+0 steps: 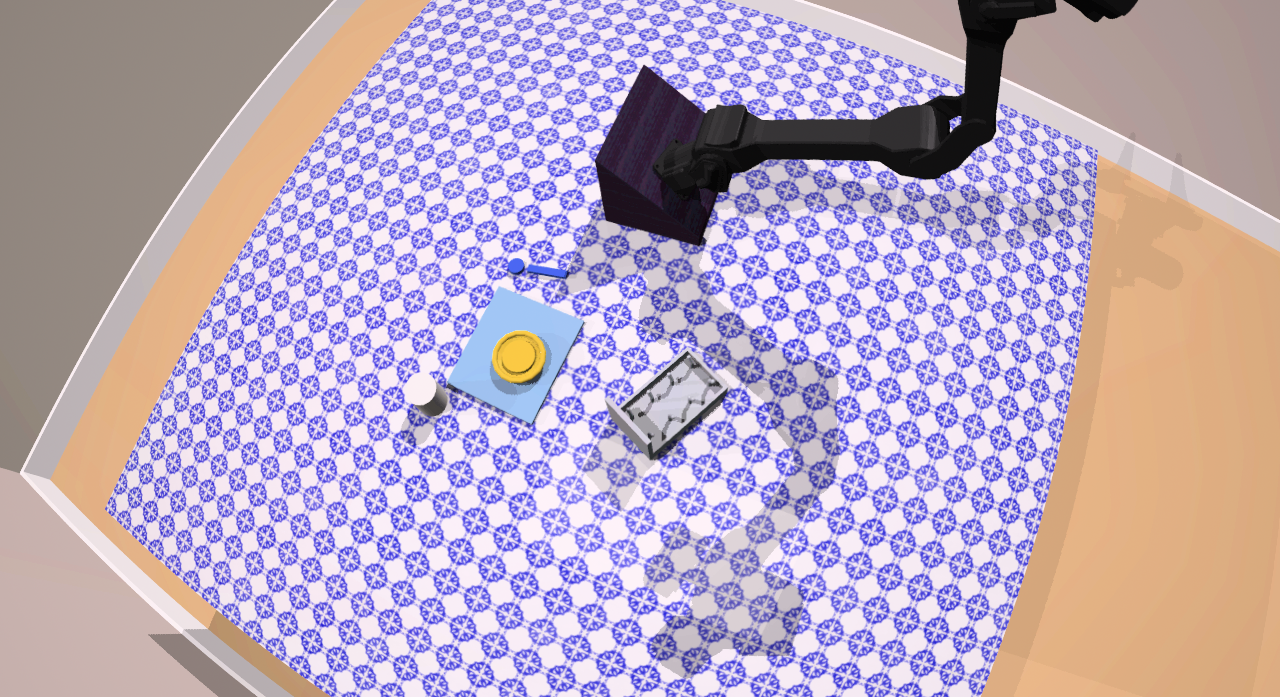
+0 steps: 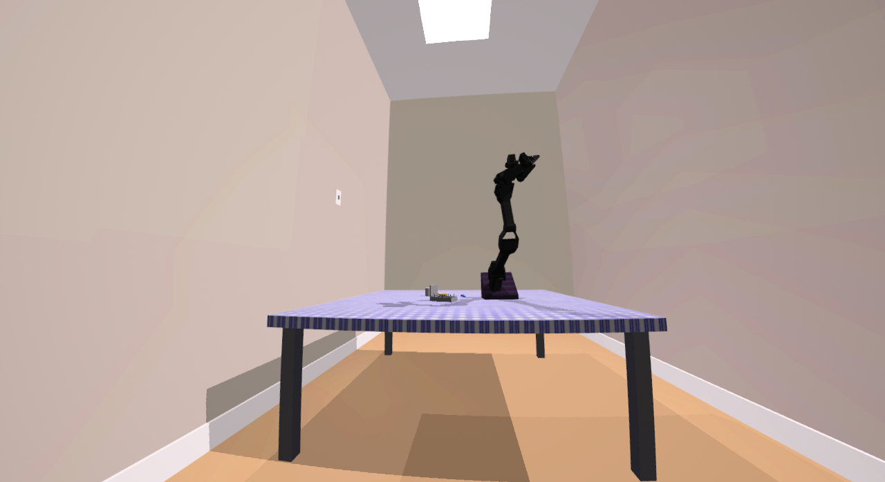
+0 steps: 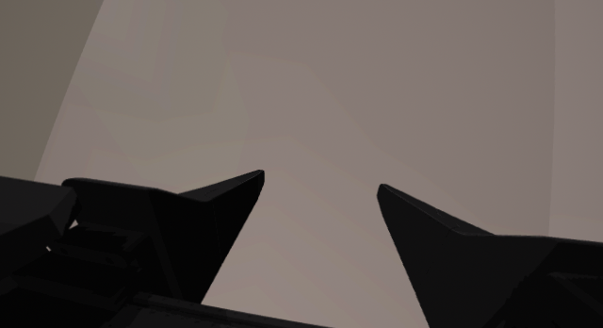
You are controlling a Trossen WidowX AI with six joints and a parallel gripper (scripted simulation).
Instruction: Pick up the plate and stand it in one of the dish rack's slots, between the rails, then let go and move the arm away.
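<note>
The yellow plate lies 52 cm ahead of my gripper tip, 35 cm to the right of it and 65 cm below it. Also, from my gripper tip: blue spoon (40 cm ahead, 41 cm to the right, 67 cm below); light blue sheet (51 cm ahead, 37 cm to the right, 67 cm below); grey dish rack (48 cm ahead, 16 cm to the right, 65 cm below).
</note>
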